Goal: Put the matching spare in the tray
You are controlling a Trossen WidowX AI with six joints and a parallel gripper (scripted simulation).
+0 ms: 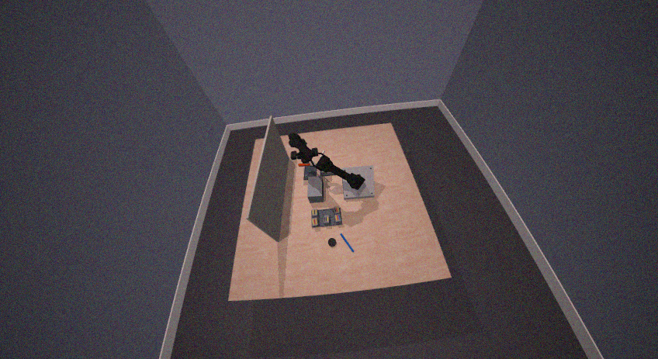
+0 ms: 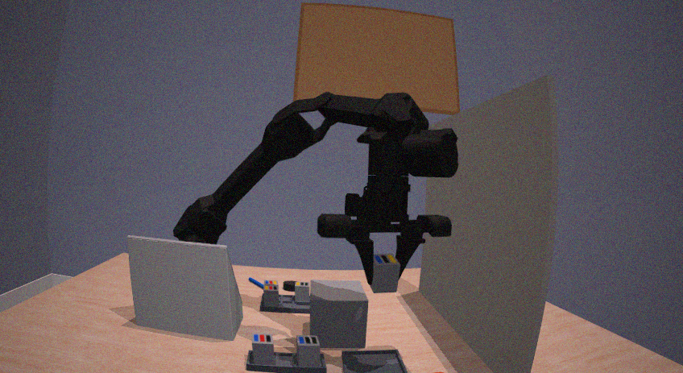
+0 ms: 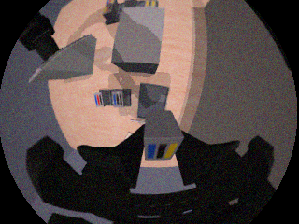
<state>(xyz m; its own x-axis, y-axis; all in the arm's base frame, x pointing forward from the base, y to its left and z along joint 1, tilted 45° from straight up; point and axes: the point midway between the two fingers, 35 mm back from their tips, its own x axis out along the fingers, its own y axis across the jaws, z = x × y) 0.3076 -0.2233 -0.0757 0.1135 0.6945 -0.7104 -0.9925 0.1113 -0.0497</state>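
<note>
The dark tray lies 150 mm below my gripper tip. The rest, counted from my gripper tip: tall grey panel 220 mm ahead, 150 mm to the left, 70 mm above; grey mounted unit 200 mm to the left, 100 mm below, 30 mm behind; rack 390 mm to the left, 150 mm below, 70 mm behind.
</note>
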